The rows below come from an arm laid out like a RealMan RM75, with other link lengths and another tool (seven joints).
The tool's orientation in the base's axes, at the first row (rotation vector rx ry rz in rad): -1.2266 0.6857 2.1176
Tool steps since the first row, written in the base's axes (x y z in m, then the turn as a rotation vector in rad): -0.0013 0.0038 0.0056 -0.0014 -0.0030 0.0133; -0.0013 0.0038 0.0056 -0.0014 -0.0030 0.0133; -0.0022 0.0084 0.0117 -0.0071 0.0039 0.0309; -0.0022 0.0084 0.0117 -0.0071 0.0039 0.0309; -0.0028 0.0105 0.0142 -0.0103 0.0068 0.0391; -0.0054 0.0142 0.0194 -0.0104 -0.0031 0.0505; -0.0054 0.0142 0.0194 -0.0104 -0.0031 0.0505; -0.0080 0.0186 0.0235 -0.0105 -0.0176 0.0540; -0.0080 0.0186 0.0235 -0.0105 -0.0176 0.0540; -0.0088 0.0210 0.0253 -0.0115 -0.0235 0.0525; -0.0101 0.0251 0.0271 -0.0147 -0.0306 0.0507; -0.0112 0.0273 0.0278 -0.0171 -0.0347 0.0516
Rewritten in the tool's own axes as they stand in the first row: -0.0036 -0.0009 0.0058 -0.0119 0.0049 0.0046; -0.0036 -0.0009 0.0058 -0.0119 0.0049 0.0046; -0.0075 -0.0026 0.0122 -0.0236 0.0066 0.0204; -0.0075 -0.0026 0.0122 -0.0236 0.0066 0.0204; -0.0090 -0.0033 0.0151 -0.0290 0.0080 0.0279; -0.0117 -0.0033 0.0214 -0.0413 0.0165 0.0263; -0.0117 -0.0033 0.0214 -0.0413 0.0165 0.0263; -0.0133 -0.0040 0.0277 -0.0478 0.0271 0.0180; -0.0133 -0.0040 0.0277 -0.0478 0.0271 0.0180; -0.0140 -0.0048 0.0306 -0.0474 0.0316 0.0138; -0.0141 -0.0065 0.0350 -0.0462 0.0386 0.0101; -0.0138 -0.0071 0.0374 -0.0470 0.0432 0.0091
